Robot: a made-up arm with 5 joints. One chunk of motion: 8 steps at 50 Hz.
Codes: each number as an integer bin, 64 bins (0 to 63) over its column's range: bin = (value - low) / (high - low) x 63, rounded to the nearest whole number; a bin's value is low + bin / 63 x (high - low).
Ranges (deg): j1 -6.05..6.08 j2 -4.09..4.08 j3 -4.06..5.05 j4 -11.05..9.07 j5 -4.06..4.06
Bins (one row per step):
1: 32 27 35 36 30
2: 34 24 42 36 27
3: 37 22 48 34 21
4: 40 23 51 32 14
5: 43 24 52 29 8
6: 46 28 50 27 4
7: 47 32 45 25 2
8: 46 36 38 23 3
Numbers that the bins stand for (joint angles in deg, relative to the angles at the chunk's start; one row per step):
1: 0.11 -0.59 1.00 0.45 -0.19
2: 0.50 -0.98 2.01 0.45 -0.58
3: 1.07 -1.24 2.88 -0.19 -1.35
4: 1.65 -1.11 3.31 -0.83 -2.26
5: 2.23 -0.98 3.46 -1.79 -3.03
6: 2.81 -0.46 3.17 -2.43 -3.54
7: 3.00 0.06 2.45 -3.07 -3.80
8: 2.81 0.58 1.43 -3.70 -3.67

